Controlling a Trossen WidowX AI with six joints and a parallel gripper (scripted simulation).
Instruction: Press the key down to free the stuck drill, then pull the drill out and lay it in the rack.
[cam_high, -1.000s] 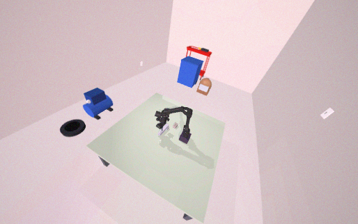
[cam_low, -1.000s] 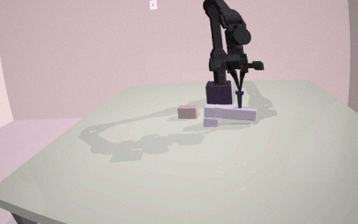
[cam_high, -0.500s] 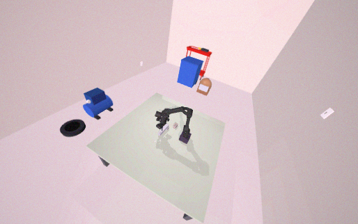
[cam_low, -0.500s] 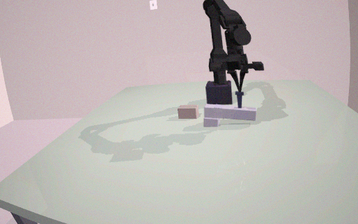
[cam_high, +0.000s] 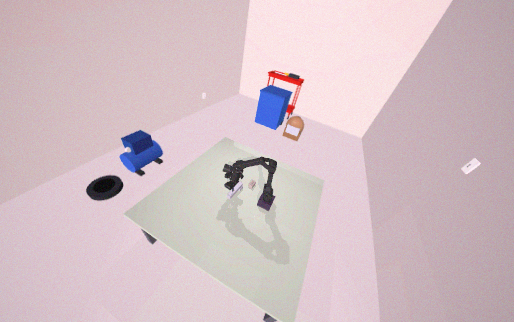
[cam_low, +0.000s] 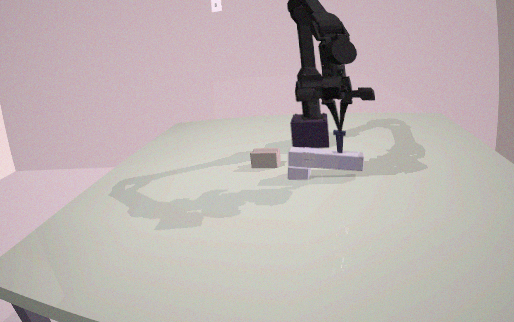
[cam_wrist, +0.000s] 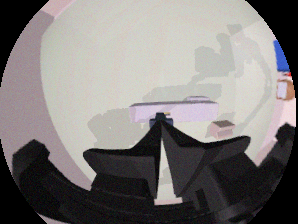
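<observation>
Now: the dark blue key 3 cm below my gripper tip. From my gripper tip the other things lie so: rack (18 cm to the right, 14 cm behind, 9 cm below); then drill (7 cm below, 6 cm to the right, 2 cm behind); then lavender block (8 cm below, 4 cm to the right, 2 cm behind).
</observation>
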